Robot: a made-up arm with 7 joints. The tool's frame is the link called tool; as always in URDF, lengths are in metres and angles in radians.
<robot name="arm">
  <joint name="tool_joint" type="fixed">
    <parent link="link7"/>
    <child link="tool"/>
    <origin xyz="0 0 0" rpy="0 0.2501 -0.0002"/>
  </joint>
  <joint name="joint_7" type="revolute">
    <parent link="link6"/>
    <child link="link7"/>
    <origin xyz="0.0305 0 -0.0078" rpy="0 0 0"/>
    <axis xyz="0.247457 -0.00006 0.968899"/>
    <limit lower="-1.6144" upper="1.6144" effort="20" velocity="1.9"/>
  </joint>
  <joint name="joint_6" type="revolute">
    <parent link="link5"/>
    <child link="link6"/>
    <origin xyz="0.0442 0 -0.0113" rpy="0 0 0"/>
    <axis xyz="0.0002 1 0.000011"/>
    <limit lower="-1.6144" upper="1.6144" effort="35" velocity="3.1"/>
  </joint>
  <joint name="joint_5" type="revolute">
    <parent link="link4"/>
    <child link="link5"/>
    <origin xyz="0.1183 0.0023 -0.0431" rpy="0 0 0"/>
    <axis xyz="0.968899 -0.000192 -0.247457"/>
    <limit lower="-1.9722" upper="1.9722" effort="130" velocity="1.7"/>
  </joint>
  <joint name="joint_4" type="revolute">
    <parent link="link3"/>
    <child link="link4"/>
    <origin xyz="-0.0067 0 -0.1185" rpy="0 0 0"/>
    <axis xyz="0.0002 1 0.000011"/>
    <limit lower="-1.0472" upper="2.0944" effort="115" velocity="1.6"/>
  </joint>
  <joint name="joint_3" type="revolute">
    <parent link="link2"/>
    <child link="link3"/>
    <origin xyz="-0.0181 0.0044 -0.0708" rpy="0 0 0"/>
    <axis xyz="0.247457 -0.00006 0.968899"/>
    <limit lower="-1.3" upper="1.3" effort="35" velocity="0.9"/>
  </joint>
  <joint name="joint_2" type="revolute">
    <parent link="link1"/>
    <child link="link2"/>
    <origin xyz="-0.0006 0.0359 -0.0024" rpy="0 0 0"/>
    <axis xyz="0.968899 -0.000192 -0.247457"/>
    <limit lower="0" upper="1.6" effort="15" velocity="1.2"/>
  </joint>
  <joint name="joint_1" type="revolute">
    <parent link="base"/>
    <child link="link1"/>
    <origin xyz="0 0 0" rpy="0 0 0"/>
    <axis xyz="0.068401 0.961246 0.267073"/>
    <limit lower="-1.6" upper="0.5" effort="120" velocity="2"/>
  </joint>
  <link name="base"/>
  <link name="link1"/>
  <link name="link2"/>
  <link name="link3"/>
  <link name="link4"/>
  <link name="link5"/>
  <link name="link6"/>
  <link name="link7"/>
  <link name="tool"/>
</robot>
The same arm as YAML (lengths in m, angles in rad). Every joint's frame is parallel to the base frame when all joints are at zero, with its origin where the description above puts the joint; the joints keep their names.
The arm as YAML. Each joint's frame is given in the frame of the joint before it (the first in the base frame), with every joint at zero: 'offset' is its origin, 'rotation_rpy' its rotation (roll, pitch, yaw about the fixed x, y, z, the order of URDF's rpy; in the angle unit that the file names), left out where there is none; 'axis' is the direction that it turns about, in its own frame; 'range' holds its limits. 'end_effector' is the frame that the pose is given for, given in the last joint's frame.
length_unit: m
angle_unit: rad
chain:
  - id: joint_1
    offset: [0.0, 0.0, 0.0]
    axis: [0.068403, 0.961235, 0.26711]
    range: [-1.6, 0.5]
  - id: joint_2
    offset: [-0.0006, 0.0359, -0.0024]
    axis: [0.968889, -0.0002, -0.247497]
    range: [0.0, 1.6]
  - id: joint_3
    offset: [-0.0181, 0.0044, -0.0708]
    axis: [0.247497, -0.0001, 0.968889]
    range: [-1.3, 1.3]
  - id: joint_4
    offset: [-0.0067, 0.0, -0.1185]
    axis: [0.0002, 1.0, 0.0]
    range: [-1.0472, 2.0944]
  - id: joint_5
    offset: [0.1183, 0.0023, -0.0431]
    axis: [0.968889, -0.0002, -0.247497]
    range: [-1.9722, 1.9722]
  - id: joint_6
    offset: [0.0442, 0.0, -0.0113]
    axis: [0.0002, 1.0, 0.0]
    range: [-1.6144, 1.6144]
  - id: joint_7
    offset: [0.0305, 0.0, -0.0078]
    axis: [0.247497, -0.0001, 0.968889]
    range: [-1.6144, 1.6144]
end_effector:
  offset: [0.0, 0.0, 0.0]
  rotation_rpy: [0.0, 0.2501, -0.0002]

